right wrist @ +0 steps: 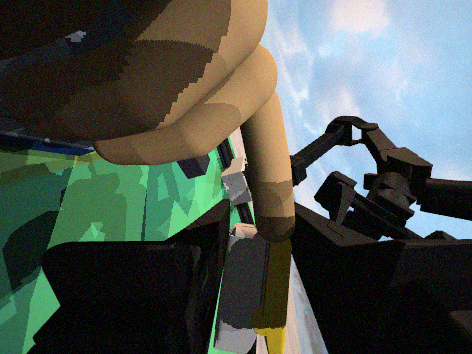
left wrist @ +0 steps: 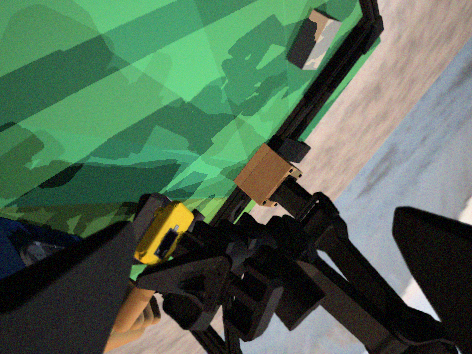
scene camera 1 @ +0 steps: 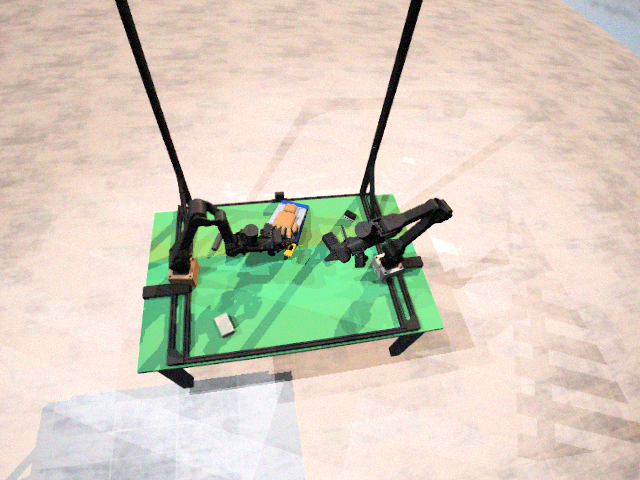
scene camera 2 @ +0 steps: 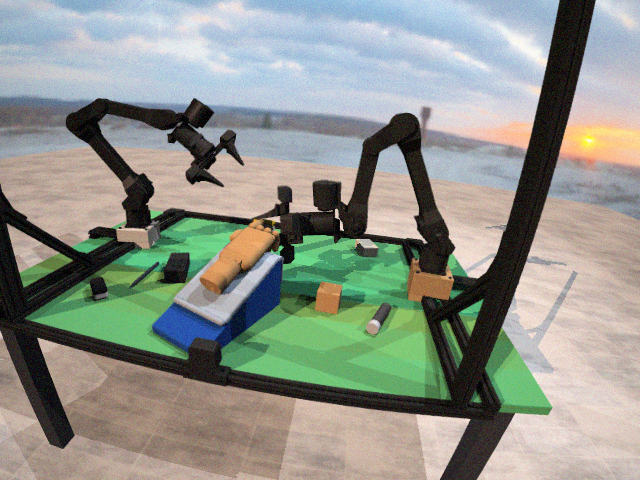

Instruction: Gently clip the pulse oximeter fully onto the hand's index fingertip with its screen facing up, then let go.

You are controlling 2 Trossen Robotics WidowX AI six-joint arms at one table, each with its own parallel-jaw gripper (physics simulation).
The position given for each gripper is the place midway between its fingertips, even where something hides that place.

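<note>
Scene camera 2 shows the left gripper (scene camera 2: 233, 175) and the right gripper (scene camera 2: 252, 225). Scene camera 1 shows the left gripper (scene camera 1: 327, 257). Visible in the right wrist view: a pulse oximeter (right wrist: 253, 299), a blue and grey pad (right wrist: 104, 28), an index fingertip (right wrist: 272, 190) and the right gripper (right wrist: 255, 205). Visible in the left wrist view: the pulse oximeter (left wrist: 160, 225), the left gripper (left wrist: 264, 227) and the right gripper (left wrist: 124, 269).
</note>
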